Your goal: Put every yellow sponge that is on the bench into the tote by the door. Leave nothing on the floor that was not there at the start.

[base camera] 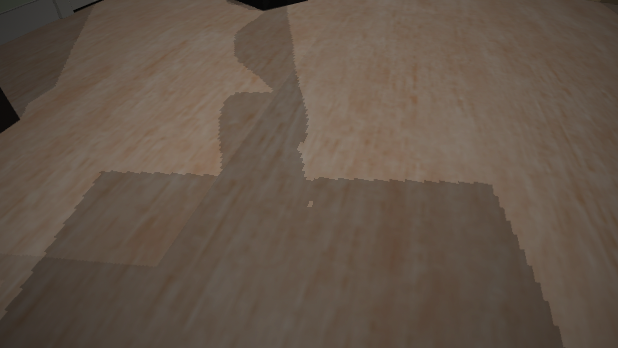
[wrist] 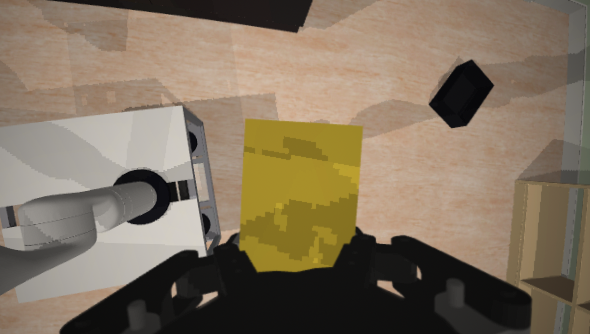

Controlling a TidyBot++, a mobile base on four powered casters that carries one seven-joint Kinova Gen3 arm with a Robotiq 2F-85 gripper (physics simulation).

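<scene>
My gripper [wrist: 295, 235] is shut on a yellow sponge [wrist: 301, 185]. The sponge is held between the two fingers, above the wood floor, and its far part sticks out beyond them. A black box-like thing [wrist: 461, 94], with what looks like a recessed top, stands on the floor at the upper right of the wrist view; I cannot tell whether it is the tote. The bench does not show in either view. The gripper does not show in the base camera view.
The robot's white base [wrist: 150, 150] is left in the wrist view. A large dark thing [wrist: 200, 11] crosses the top, and a light wooden shelf unit [wrist: 518, 215] stands lower right. In the base view, dark things are at the top [base camera: 267, 4] and left edge [base camera: 6, 112].
</scene>
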